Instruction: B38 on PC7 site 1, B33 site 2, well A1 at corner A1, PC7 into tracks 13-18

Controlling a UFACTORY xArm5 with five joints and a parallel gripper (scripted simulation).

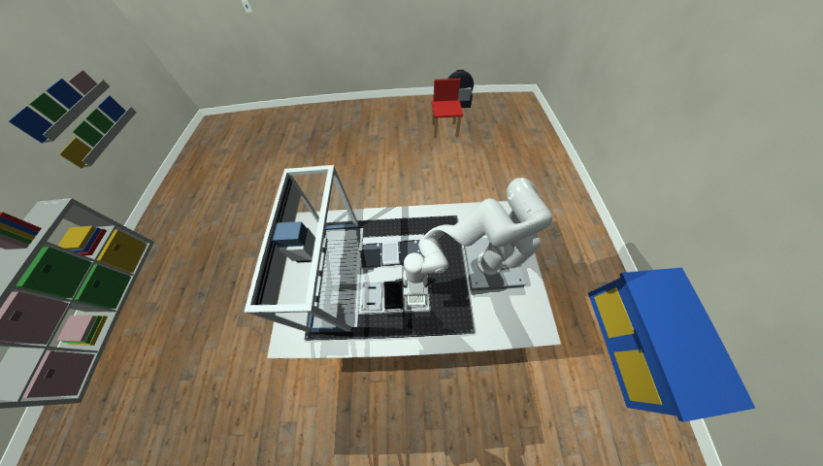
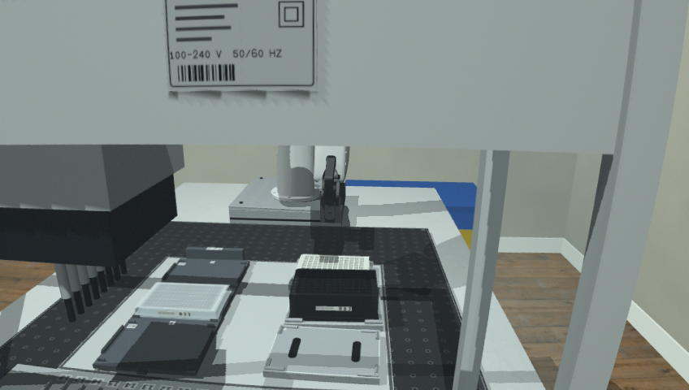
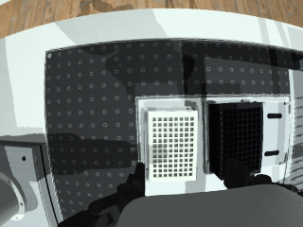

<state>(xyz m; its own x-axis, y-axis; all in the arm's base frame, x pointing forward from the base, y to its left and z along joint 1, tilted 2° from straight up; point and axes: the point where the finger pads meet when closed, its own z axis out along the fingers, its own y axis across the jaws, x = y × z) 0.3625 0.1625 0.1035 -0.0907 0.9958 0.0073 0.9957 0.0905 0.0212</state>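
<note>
The white 96-well plate is 11 cm below my hand. Also, from my hand: plate nest S1: 13 cm below.
</note>
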